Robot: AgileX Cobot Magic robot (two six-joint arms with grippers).
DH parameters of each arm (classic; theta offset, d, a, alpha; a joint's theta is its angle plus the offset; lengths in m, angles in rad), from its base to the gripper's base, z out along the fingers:
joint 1: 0 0.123 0 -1.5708
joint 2: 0.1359 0 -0.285 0
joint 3: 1.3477 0 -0.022 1.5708
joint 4: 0 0.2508 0 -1.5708
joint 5: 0 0 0.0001 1.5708
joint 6: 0 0.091 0 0
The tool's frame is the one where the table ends.
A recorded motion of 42 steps. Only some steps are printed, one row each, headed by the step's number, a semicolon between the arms.
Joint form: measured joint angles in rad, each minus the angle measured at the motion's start. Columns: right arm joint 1, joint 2, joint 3, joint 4, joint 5, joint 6; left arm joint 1, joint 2, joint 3, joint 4, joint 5, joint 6.
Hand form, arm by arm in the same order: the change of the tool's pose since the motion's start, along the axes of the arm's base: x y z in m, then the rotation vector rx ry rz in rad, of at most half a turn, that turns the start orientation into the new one. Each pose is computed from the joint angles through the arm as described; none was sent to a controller.
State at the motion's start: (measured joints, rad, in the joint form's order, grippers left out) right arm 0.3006 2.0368 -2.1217 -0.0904 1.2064 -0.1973; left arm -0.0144 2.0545 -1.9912 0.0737 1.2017 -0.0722
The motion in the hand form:
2: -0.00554 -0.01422 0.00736 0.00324 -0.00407 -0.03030; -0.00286 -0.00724 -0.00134 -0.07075 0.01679 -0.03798
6: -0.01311 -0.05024 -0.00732 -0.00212 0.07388 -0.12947; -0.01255 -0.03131 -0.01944 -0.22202 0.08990 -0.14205
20: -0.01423 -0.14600 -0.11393 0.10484 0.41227 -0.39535; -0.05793 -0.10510 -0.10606 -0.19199 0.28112 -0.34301
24: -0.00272 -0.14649 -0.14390 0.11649 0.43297 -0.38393; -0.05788 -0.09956 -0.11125 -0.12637 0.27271 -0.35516
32: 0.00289 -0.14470 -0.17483 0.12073 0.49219 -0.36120; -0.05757 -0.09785 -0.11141 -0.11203 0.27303 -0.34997
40: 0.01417 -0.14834 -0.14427 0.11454 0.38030 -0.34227; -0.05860 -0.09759 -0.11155 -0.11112 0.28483 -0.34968
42: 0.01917 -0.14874 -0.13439 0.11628 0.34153 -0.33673; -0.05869 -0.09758 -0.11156 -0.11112 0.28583 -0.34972
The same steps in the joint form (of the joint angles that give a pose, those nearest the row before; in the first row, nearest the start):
2: -0.0270 -0.0386 0.0341 0.0000 0.0000 0.0038; 0.0000 -0.0074 0.0147 -0.0858 0.0073 0.0394
6: -0.1040 -0.0928 0.1662 0.0021 0.0012 0.0293; -0.0196 -0.0228 0.1093 -0.2704 0.0063 0.1354
20: -0.3575 -0.0144 0.4315 0.1388 -0.0216 0.0406; -0.2073 -0.0419 0.4764 -0.2851 -0.1643 0.2101
24: -0.3609 0.0578 0.4316 0.1596 -0.0746 0.0191; -0.2073 -0.0419 0.4949 -0.2172 -0.1907 0.2060
32: -0.3599 0.1287 0.4332 0.1810 -0.0889 -0.0113; -0.2063 -0.0419 0.4948 -0.1995 -0.1906 0.1962
40: -0.3640 0.1060 0.3525 0.1670 -0.0954 -0.0274; -0.2063 -0.0419 0.4948 -0.1983 -0.1789 0.1950
42: -0.3640 0.1056 0.3160 0.1661 -0.0971 -0.0310; -0.2063 -0.0419 0.4948 -0.1983 -0.1779 0.1950

